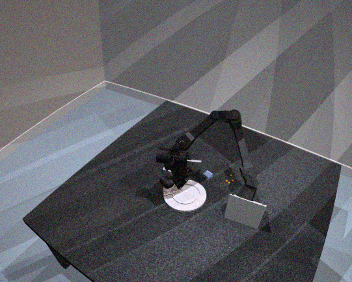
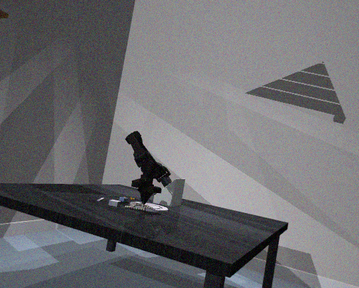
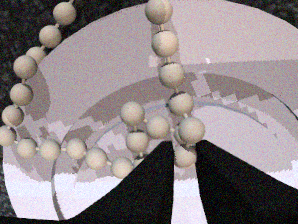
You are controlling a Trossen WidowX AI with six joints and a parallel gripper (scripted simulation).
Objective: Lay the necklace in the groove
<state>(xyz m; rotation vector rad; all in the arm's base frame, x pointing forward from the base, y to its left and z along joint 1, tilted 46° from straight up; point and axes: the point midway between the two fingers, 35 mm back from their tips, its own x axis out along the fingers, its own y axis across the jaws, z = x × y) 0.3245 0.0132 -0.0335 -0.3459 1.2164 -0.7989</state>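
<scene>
The round white bead board is 40 mm behind my gripper tip, 10 mm to the left of it and 10 mm below it. Also, from my gripper tip: small white block 120 mm ahead, 90 mm to the right, 10 mm below; then small blue cube 160 mm to the right, 60 mm behind, 10 mm below; then thin white stick 210 mm to the right, 80 mm ahead, 20 mm below.
</scene>
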